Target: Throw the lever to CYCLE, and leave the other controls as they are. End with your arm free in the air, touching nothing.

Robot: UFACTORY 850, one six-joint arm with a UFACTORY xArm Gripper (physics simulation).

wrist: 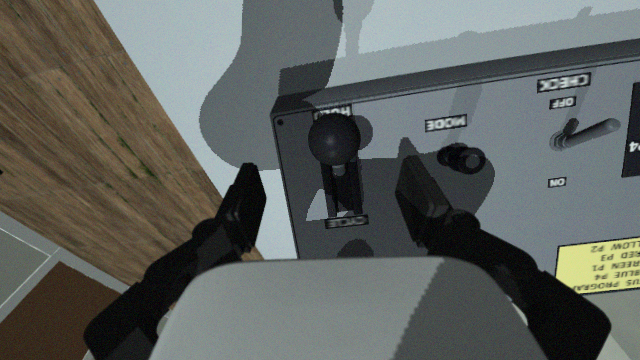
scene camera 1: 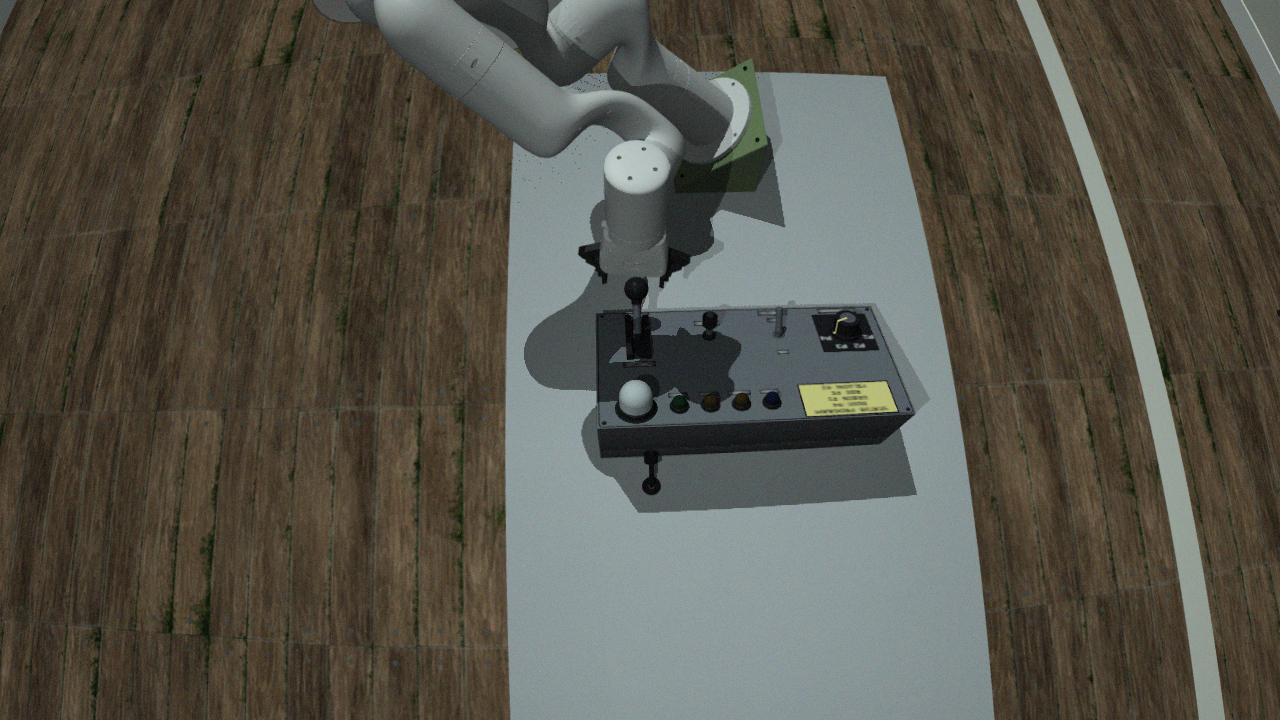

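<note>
The lever (scene camera 1: pixel 636 288) (wrist: pixel 334 139) has a black ball knob on a grey shaft in a black slot at one end of the panel. It leans toward the HOLD label (wrist: pixel 345 110), away from the CYCLE label (scene camera 1: pixel 639 363) (wrist: pixel 346 221) at the slot's other end. My gripper (scene camera 1: pixel 633 281) (wrist: pixel 329 177) is open and empty. In the wrist view its fingertips stand left and right of the slot, with the knob slightly beyond the line between them. No contact with the knob shows, but the height gap is hard to tell.
The panel (scene camera 1: pixel 760 362) (wrist: pixel 510 210) also carries a MODE knob (scene camera 1: pixel 709 322) (wrist: pixel 467 159), a CHECK toggle (scene camera 1: pixel 779 322) (wrist: pixel 590 132), a rotary dial (scene camera 1: pixel 846 325), a white dome (scene camera 1: pixel 635 398), several small coloured domes and a yellow label (scene camera 1: pixel 848 398) (wrist: pixel 600 267). A black ball-ended handle (scene camera 1: pixel 651 484) sticks out from its side.
</note>
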